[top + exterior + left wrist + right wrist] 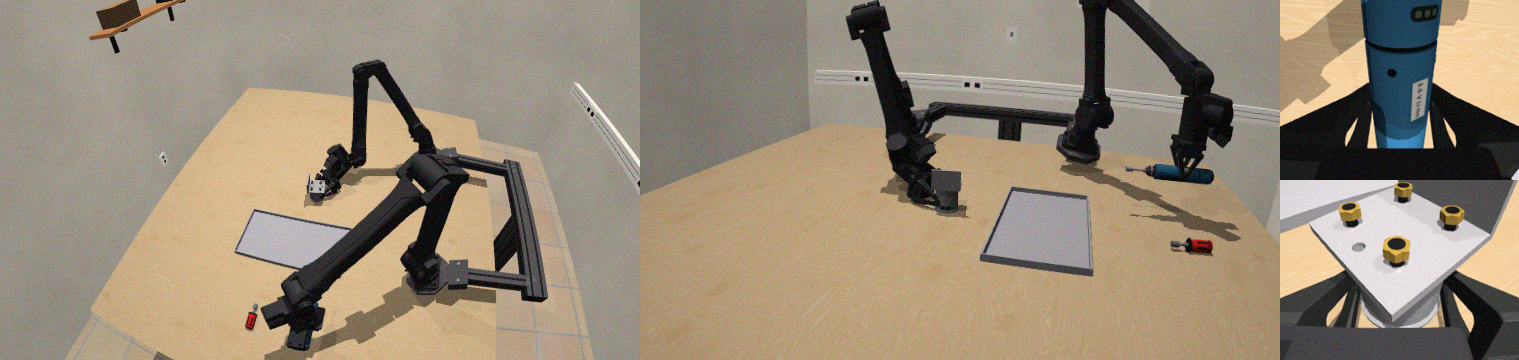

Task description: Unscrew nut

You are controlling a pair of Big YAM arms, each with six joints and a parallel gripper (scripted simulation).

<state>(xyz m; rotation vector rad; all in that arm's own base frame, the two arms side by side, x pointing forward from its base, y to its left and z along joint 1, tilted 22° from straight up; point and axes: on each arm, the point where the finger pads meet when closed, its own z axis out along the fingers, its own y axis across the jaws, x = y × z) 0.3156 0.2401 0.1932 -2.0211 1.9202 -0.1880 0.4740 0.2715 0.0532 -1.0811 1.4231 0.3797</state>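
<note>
The grey bracket is 50 mm above my right hand. From my right hand the other things lie so: shallow grey tray: 40 mm ahead, 250 mm to the left, 20 mm below; then small red-handled screwdriver: 90 mm ahead, 590 mm to the left, 10 mm below.
</note>
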